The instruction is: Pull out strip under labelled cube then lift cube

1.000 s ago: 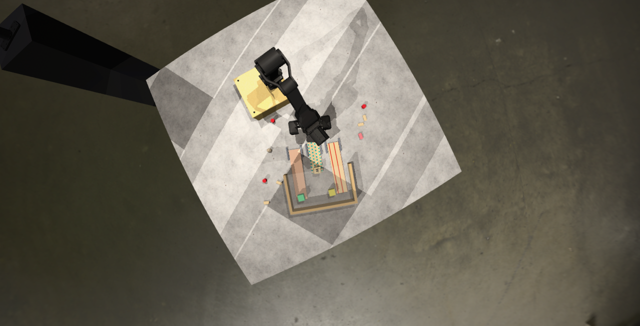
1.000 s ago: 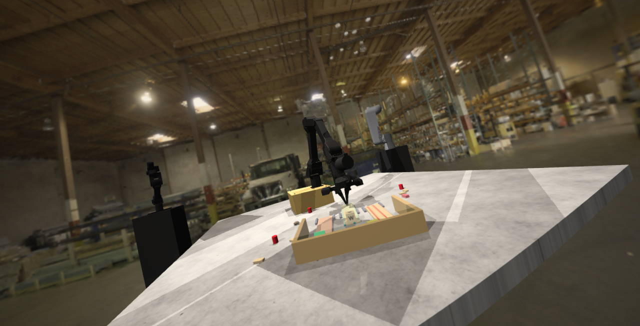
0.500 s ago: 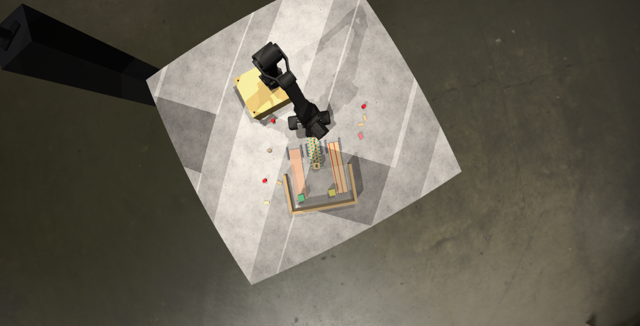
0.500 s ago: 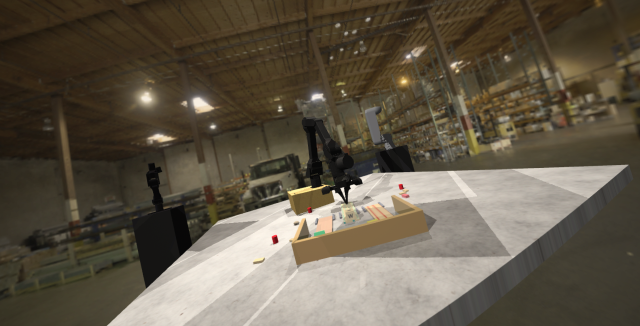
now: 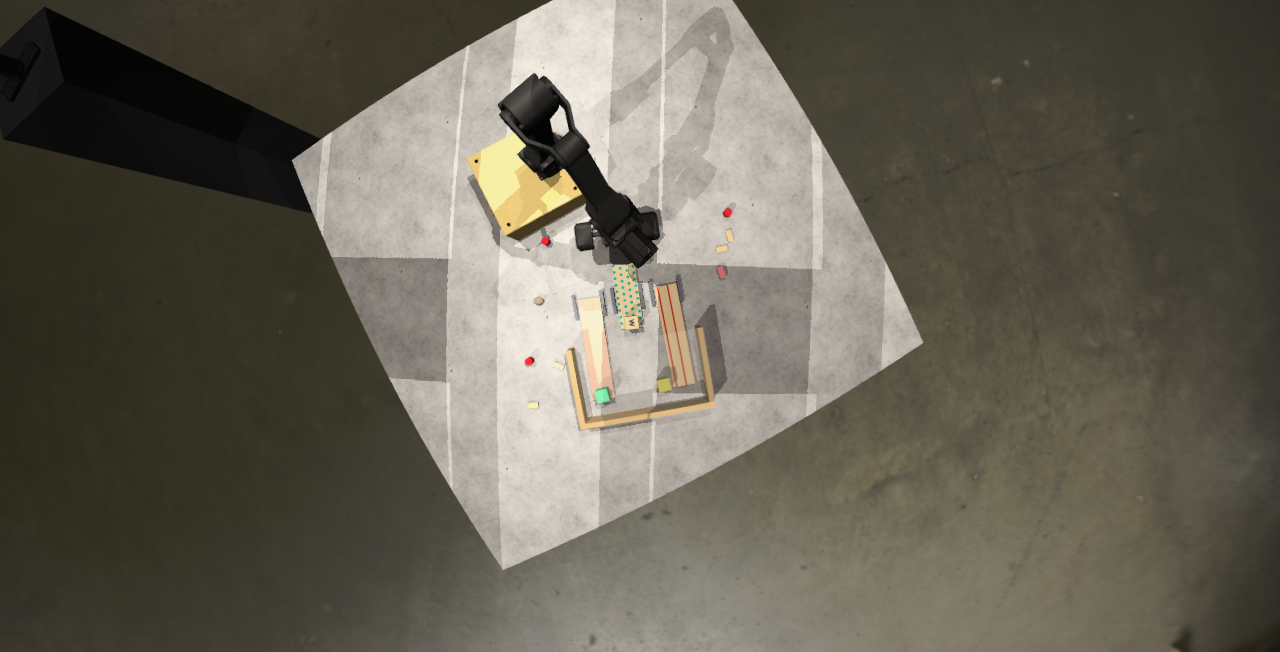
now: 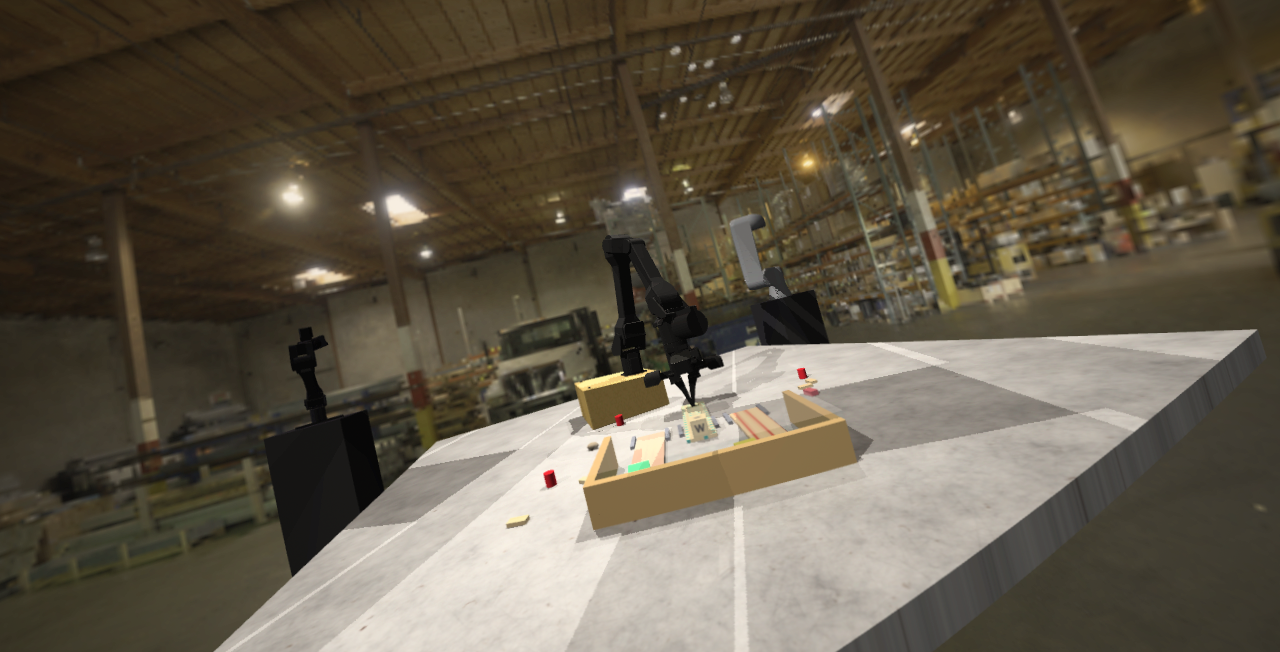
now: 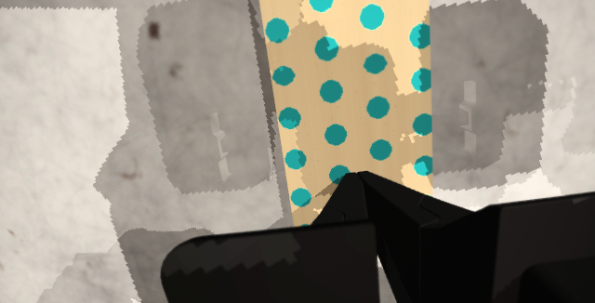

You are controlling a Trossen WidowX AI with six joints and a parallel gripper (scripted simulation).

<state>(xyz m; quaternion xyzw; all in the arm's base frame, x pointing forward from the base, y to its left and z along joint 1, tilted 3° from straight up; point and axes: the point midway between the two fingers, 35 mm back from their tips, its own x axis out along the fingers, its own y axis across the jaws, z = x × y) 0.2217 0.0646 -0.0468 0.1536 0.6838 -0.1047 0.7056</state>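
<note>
Right now my gripper tip is 190 mm short of the labelled cube, 80 mm to the left of it and 20 mm below it. From my gripper tip the other things lie so: wood chip 200 mm to the left, 150 mm ahead.
</note>
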